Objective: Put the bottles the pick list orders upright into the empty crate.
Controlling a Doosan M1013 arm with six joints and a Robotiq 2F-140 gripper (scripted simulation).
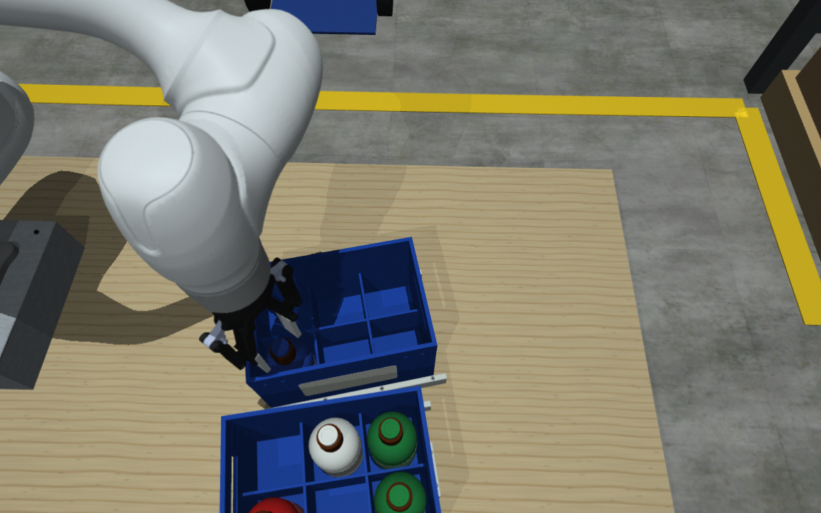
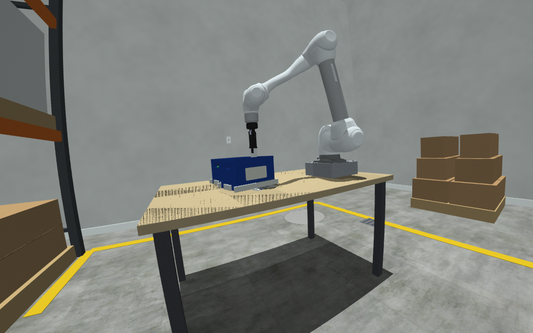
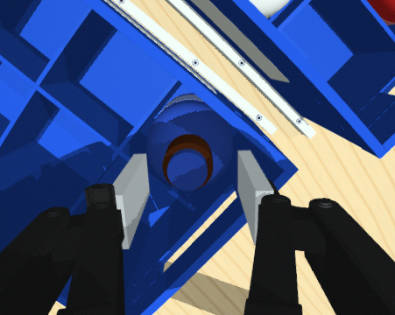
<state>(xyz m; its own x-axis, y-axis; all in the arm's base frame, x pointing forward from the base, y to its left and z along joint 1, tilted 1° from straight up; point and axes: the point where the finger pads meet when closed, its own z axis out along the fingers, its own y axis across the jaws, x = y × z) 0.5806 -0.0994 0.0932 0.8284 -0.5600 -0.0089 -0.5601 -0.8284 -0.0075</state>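
The blue bottle lies 11 cm below my hand. From my hand the other things lie so: pick list 3 cm ahead, 19 cm to the left, 19 cm below; then white bottle 9 cm ahead, 12 cm to the right, 11 cm below; then red bottle 1 cm ahead, 23 cm to the right, 11 cm below.
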